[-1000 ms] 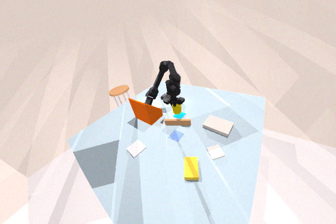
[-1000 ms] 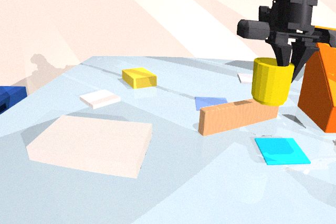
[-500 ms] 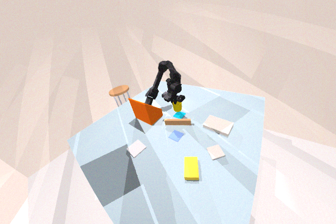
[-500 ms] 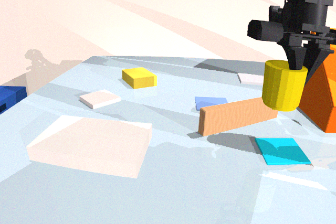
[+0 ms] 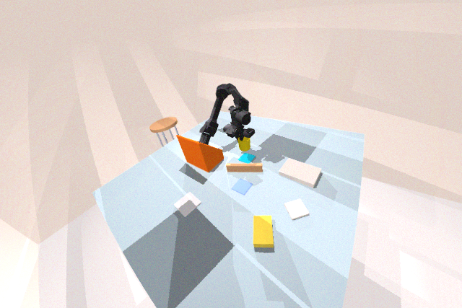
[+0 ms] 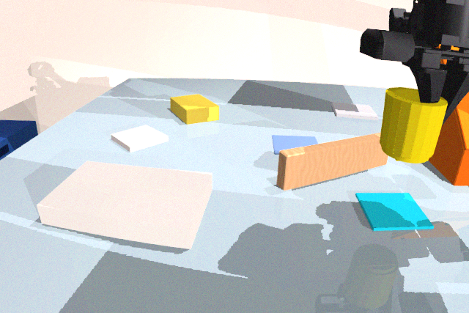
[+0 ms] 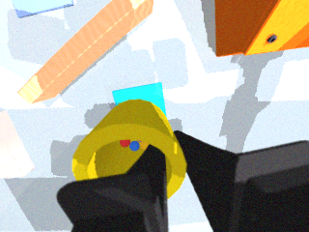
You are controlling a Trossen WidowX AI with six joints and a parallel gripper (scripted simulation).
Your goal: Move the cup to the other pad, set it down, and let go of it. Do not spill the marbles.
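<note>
Now: the cyan pad 12 cm below my gripper tip, 3 cm ahead of it and 1 cm to the left of it. Round my gripper tip: red marble (4 cm ahead, 2 cm to the left, 2 cm below); yellow cup (2 cm ahead); blue marble (3 cm ahead, 2 cm to the left, 2 cm below).
</note>
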